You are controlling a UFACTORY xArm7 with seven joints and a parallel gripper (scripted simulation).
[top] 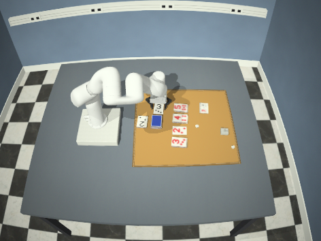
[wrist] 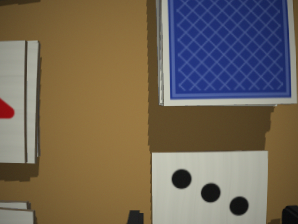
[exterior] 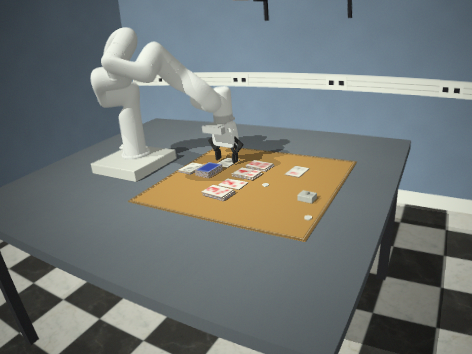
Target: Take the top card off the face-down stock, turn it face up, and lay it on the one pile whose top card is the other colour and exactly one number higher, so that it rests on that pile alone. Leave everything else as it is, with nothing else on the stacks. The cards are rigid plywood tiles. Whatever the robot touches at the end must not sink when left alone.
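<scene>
Right now my hand is 170 mm short of the orange mat, 120 mm to the left of it and 30 mm above it. Also, from my hand: grey block: 410 mm ahead, 190 mm to the right.
</scene>
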